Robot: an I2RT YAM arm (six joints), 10 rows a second.
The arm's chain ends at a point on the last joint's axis. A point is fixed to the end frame.
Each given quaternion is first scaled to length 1.
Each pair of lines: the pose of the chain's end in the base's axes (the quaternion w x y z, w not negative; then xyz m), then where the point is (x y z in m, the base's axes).
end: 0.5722, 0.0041, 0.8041, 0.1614, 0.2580, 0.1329, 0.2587
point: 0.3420 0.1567 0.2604
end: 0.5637, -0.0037, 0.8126, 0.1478, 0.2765, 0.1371, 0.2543
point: 0.3605 0.1609 0.2534
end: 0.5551, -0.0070, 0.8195, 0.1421, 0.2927, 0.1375, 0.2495
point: 0.3767 0.1613 0.2465
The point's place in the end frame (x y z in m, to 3 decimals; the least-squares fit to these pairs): -0.026 0.008 0.083
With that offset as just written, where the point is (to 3 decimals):
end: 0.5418, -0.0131, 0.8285, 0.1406, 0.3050, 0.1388, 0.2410
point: 0.389 0.164 0.235
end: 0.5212, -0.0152, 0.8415, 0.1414, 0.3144, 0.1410, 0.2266
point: 0.397 0.167 0.217
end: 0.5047, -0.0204, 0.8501, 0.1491, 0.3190, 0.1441, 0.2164
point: 0.401 0.171 0.204
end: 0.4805, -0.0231, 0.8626, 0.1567, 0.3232, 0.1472, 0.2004
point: 0.404 0.176 0.184
